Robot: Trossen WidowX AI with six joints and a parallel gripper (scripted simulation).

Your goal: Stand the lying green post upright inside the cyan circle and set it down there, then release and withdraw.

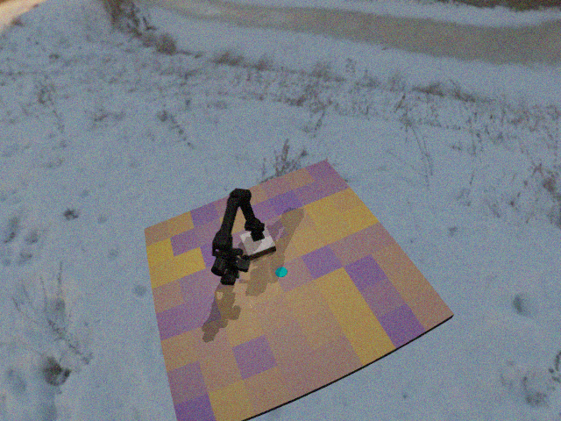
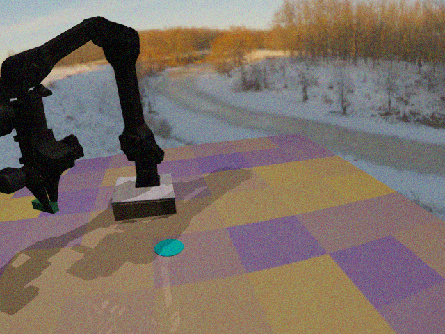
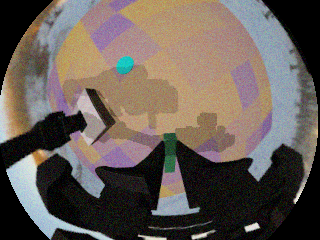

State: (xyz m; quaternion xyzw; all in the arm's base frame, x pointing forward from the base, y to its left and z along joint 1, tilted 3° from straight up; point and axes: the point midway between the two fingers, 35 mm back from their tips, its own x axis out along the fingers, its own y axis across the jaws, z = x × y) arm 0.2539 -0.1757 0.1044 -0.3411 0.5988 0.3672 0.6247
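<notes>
Right now my gripper tip is 1 cm past the green post and 2 cm to the left of it. Round my gripper tip: cyan circle (1 cm behind, 21 cm to the left, 12 cm below).
</notes>
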